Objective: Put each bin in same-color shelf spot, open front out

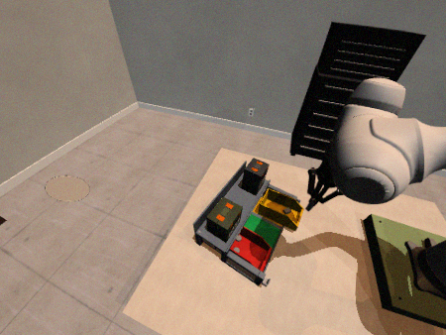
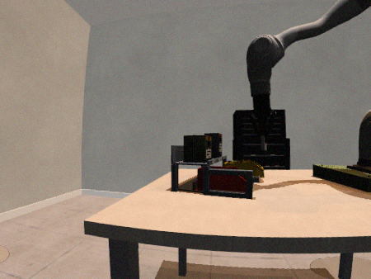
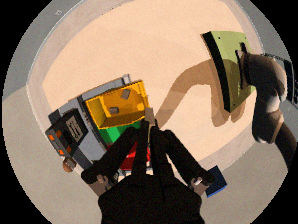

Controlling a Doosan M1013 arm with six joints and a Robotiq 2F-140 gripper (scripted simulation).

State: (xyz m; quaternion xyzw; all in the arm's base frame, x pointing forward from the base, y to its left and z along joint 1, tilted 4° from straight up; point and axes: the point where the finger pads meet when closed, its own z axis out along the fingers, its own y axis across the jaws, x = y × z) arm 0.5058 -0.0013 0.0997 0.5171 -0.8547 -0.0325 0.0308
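Right now my hand is 12 cm above the yellow bin, 9 cm short of it and 2 cm to the left of it. From my hand the other things lie so: dark box 23 cm ahead, 4 cm to the right, 1 cm below; red bin 20 cm to the left, 17 cm ahead, 13 cm below.
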